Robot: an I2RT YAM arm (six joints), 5 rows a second.
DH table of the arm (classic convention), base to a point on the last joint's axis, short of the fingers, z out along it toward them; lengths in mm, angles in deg. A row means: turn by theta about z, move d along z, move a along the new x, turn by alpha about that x. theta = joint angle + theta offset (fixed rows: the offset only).
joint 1: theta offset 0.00  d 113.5  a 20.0  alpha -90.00
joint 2: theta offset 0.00  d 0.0  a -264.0  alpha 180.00
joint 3: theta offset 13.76  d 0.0  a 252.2  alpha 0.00
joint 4: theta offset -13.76  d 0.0  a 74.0  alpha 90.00
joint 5: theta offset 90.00  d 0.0  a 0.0  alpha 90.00
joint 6: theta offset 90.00  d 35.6  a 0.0  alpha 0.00
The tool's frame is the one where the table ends.
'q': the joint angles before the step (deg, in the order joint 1, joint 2, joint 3, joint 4, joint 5, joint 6). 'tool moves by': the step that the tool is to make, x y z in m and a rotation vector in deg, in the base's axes. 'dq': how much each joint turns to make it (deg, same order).
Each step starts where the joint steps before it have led.
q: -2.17, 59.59, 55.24, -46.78, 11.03, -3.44
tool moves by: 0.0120, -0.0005, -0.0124, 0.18, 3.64, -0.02
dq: -0.02, 3.80, 0.00, 0.15, -0.03, 0.03
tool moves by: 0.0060, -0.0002, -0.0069, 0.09, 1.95, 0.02
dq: 0.00, 2.01, 0.00, 0.06, -0.02, 0.00
